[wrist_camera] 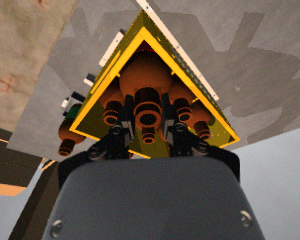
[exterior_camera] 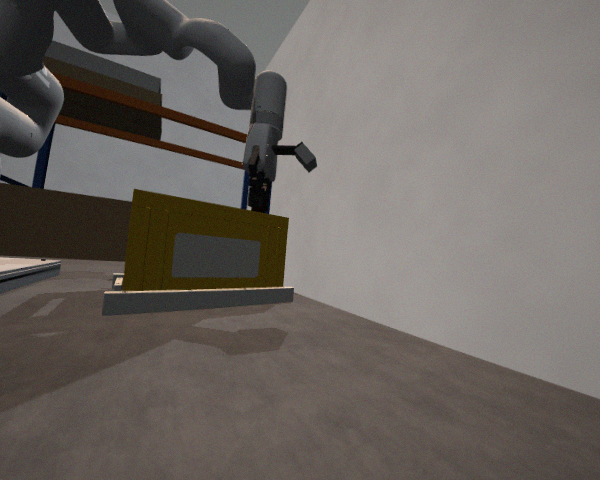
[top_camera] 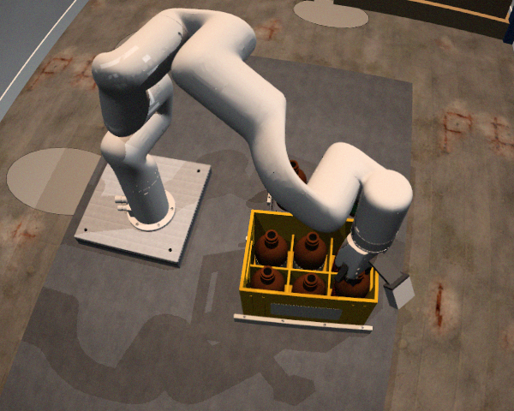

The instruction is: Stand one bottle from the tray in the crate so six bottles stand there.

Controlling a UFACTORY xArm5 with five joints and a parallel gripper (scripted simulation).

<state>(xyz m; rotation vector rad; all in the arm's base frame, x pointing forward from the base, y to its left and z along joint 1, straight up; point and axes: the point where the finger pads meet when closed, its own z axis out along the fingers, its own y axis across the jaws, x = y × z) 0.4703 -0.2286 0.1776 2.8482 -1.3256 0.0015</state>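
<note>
The yellow crate lies 80 mm behind my hand, 50 mm to the left of it and 130 mm below it. The rest, counted from my hand: tray (40 mm behind, 280 mm to the left, 200 mm below).
</note>
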